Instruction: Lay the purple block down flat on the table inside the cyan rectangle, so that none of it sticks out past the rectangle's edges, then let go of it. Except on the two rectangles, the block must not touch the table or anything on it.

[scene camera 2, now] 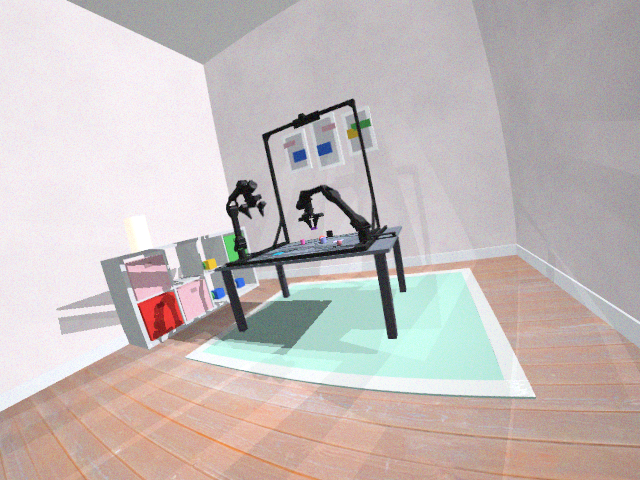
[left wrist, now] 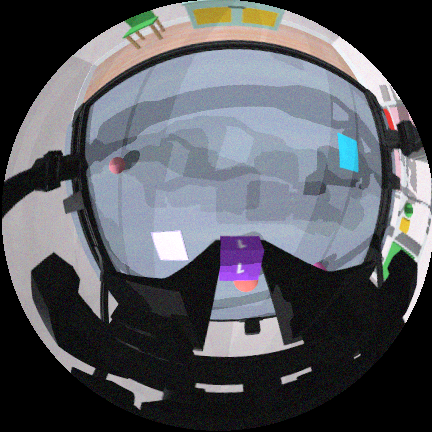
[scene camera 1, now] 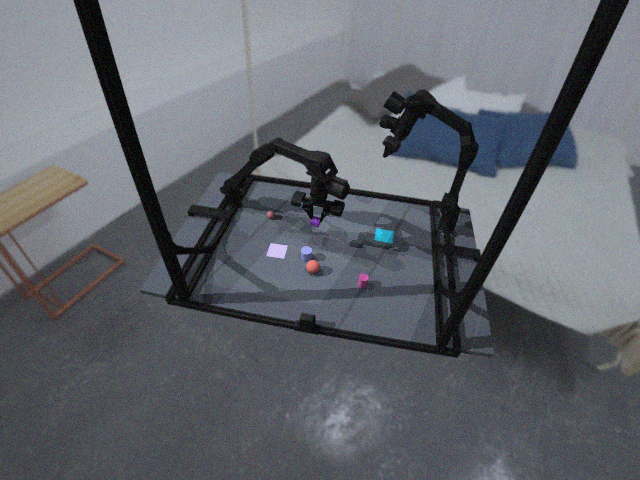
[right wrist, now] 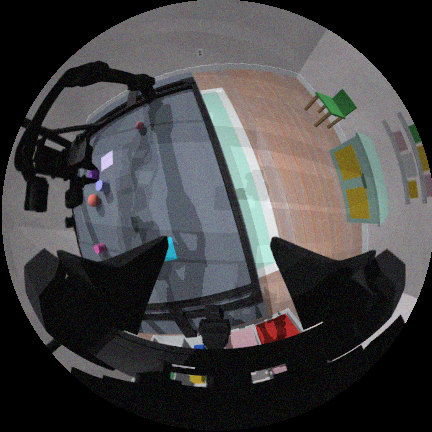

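Where they show: left gripper, fingertip midpoint: (scene camera 2: 313,229) (left wrist: 239,244) (scene camera 1: 316,220) (right wrist: 96,175); right gripper, fingertip midpoint: (scene camera 2: 257,217) (scene camera 1: 387,151) (right wrist: 220,241); left arm's base at its link origin: (scene camera 2: 365,240) (left wrist: 76,166) (scene camera 1: 233,200) (right wrist: 149,94); right arm's base at its link origin: (scene camera 2: 242,258) (scene camera 1: 446,227) (right wrist: 214,310).
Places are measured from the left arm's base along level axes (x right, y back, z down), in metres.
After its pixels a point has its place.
Note:
The purple block (scene camera 1: 315,222) @(x 0.365, y -0.248, z -0.115 m) (scene camera 2: 313,227) @(x 0.337, y -0.259, z -0.115 m) (left wrist: 241,251) @(x 0.341, y -0.262, z -0.118 m) (right wrist: 93,174) @(x 0.343, y -0.263, z -0.118 m) is held above the table. Two of its faces, each with a white mark, show in the left wrist view. My left gripper (scene camera 1: 316,217) @(x 0.344, y -0.260, z -0.103 m) is shut on it, fingers pointing down. The cyan rectangle (scene camera 1: 384,235) @(x 0.388, y -0.547, z 0.018 m) (scene camera 2: 279,253) @(x 0.383, y -0.537, z 0.019 m) (left wrist: 348,152) @(x 0.388, y -0.544, z 0.018 m) (right wrist: 171,250) @(x 0.371, y -0.567, z 0.018 m) lies on the table, to the right of the block in scene camera 1, well apart from it. My right gripper (scene camera 1: 384,138) (scene camera 2: 255,215) @(x 0.208, y -0.607, z -0.262 m) (right wrist: 220,241) @(x 0.208, y -0.607, z -0.262 m) is open and empty, high above the table; its finger hides part of the rectangle in its own wrist view.
The lavender rectangle (scene camera 1: 277,251) @(x 0.339, y -0.106, z 0.018 m) (left wrist: 170,245) @(x 0.336, y -0.111, z 0.018 m) lies left of a blue-violet cylinder (scene camera 1: 306,253) @(x 0.420, y -0.196, z -0.022 m) in scene camera 1. An orange ball (scene camera 1: 312,267) @(x 0.491, y -0.194, z -0.022 m), a magenta cylinder (scene camera 1: 363,281) @(x 0.606, y -0.342, z -0.019 m) and a pink ball (scene camera 1: 270,214) @(x 0.149, y -0.130, z -0.009 m) (left wrist: 117,165) @(x 0.149, y -0.143, z -0.008 m) also stand on the table. Black frame rails run along the table's edges.

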